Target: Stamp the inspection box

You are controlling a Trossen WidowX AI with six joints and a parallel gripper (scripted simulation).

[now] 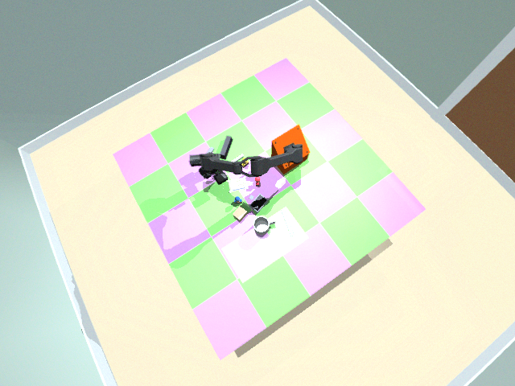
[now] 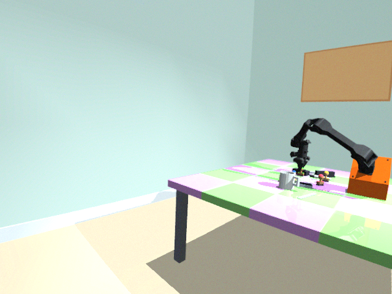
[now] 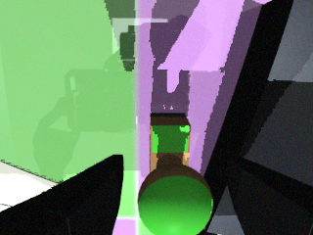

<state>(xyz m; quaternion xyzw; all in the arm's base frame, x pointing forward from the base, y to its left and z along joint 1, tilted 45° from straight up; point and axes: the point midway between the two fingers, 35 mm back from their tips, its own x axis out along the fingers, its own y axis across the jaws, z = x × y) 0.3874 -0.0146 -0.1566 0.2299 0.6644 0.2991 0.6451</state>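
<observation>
Now: the dark slab 5 cm to the right of my gripper tip, 2 cm below it and 2 cm ahead of it. Also, from my gripper tip: long black bar 14 cm to the right, 12 cm behind, 2 cm below; white card 10 cm to the left, 8 cm behind, 3 cm below; blue-labelled stamp 19 cm to the left, 3 cm behind, 1 cm below.
</observation>
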